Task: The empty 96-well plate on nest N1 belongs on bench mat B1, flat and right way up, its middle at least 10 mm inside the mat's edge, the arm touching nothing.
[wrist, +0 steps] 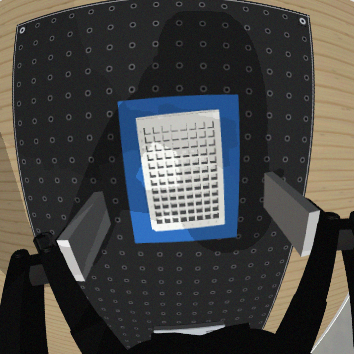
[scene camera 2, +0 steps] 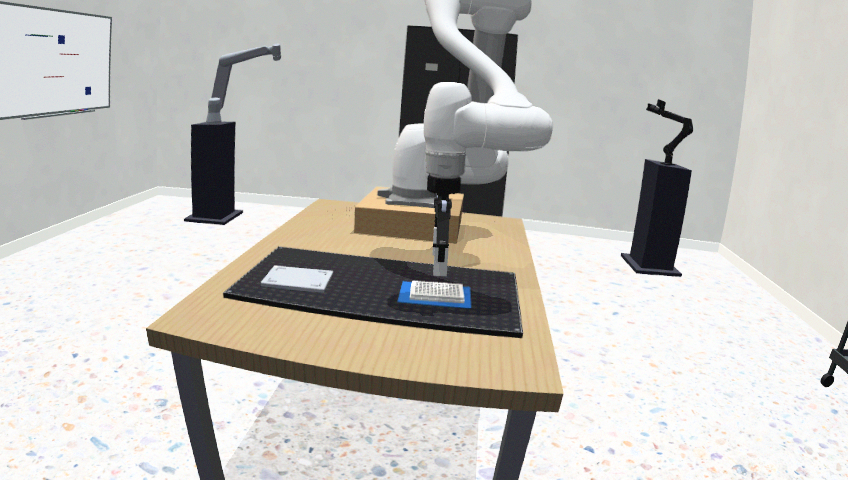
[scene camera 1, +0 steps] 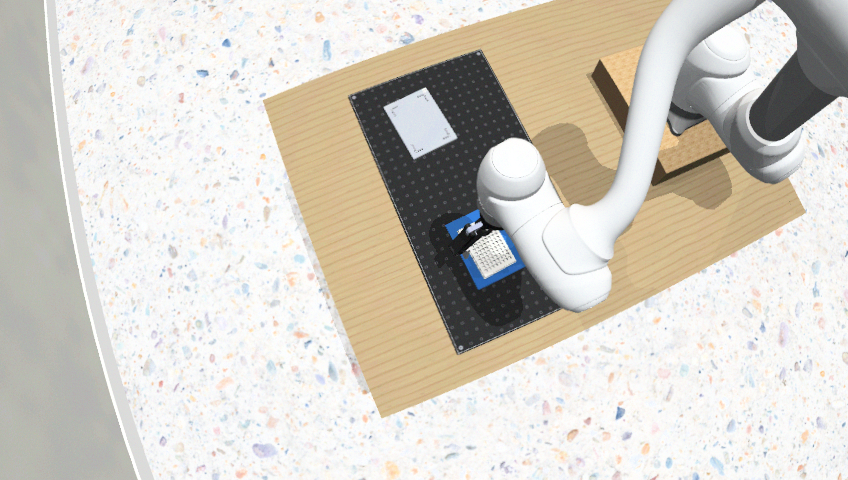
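Where they show: gripper, between the fingertips: (wrist: 185,199) (scene camera 2: 439,264) (scene camera 1: 490,237); arm's base, origin of its link: (scene camera 2: 413,200) (scene camera 1: 681,96).
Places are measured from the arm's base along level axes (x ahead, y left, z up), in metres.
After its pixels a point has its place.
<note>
The white 96-well plate (scene camera 1: 492,255) @(x 0.636, y 0.140, z -0.065 m) (scene camera 2: 437,291) @(x 0.653, y 0.114, z -0.063 m) (wrist: 185,175) @(x 0.638, y 0.113, z -0.064 m) lies flat, wells up, on the blue bench mat B1 (scene camera 1: 478,283) @(x 0.692, y 0.181, z -0.079 m) (scene camera 2: 404,294) @(x 0.654, y 0.037, z -0.078 m) (wrist: 137,215) @(x 0.580, y 0.063, z -0.078 m). Blue shows on all four sides of it in the wrist view; it is turned slightly relative to the mat. My gripper (scene camera 1: 470,239) (scene camera 2: 440,270) @(x 0.636, y 0.112, z -0.002 m) (wrist: 185,199) @(x 0.636, y 0.112, z -0.002 m) is open and empty above the plate, its pads wide apart and clear of the plate's long sides. The pale nest N1 (scene camera 1: 420,123) @(x 0.639, y -0.231, z -0.069 m) (scene camera 2: 296,277) @(x 0.645, y -0.236, z -0.068 m) is bare at the other end of the black board. The arm partly hides the mat in scene camera 1.
The black perforated board (scene camera 1: 410,202) @(x 0.747, y -0.060, z -0.080 m) (scene camera 2: 357,297) @(x 0.696, y -0.070, z -0.080 m) (wrist: 65,125) @(x 0.506, y 0.175, z -0.080 m) lies on the wooden table (scene camera 1: 333,255) @(x 0.963, y -0.026, z -0.093 m) (scene camera 2: 357,356) @(x 0.943, y -0.025, z -0.093 m). The arm's base stands on a wooden block (scene camera 1: 690,157) @(x 0.080, y 0.153, z 0.001 m) (scene camera 2: 386,223) @(x 0.156, y -0.074, z -0.049 m) at the back. Two pedestals (scene camera 2: 212,172) (scene camera 2: 660,214) with small arms stand beyond the table.
</note>
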